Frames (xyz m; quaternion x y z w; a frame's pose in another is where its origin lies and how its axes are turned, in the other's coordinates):
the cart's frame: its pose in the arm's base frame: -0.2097 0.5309 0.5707 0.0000 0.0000 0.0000 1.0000
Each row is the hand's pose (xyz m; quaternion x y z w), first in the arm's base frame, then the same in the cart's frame.
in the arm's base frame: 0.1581 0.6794 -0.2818 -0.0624 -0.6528 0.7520 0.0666
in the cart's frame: 0.3678 0.1485 -0.8525 -0.0624 -0.6528 0.7520 0.0666
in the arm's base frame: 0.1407 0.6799 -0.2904 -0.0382 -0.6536 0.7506 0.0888
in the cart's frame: 0.3504 0.1490 -0.8611 -0.0382 -0.6536 0.7506 0.0888
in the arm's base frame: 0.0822 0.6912 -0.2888 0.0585 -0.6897 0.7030 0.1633
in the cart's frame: 0.2919 0.1603 -0.8595 0.0585 -0.6897 0.7030 0.1633
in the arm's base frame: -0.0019 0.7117 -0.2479 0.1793 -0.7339 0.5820 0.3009
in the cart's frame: 0.2078 0.1808 -0.8186 0.1793 -0.7339 0.5820 0.3009
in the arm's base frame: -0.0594 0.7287 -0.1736 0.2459 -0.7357 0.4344 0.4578
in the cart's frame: 0.1503 0.1978 -0.7443 0.2459 -0.7357 0.4344 0.4578
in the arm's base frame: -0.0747 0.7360 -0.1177 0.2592 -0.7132 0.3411 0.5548
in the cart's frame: 0.1350 0.2051 -0.6884 0.2592 -0.7132 0.3411 0.5548
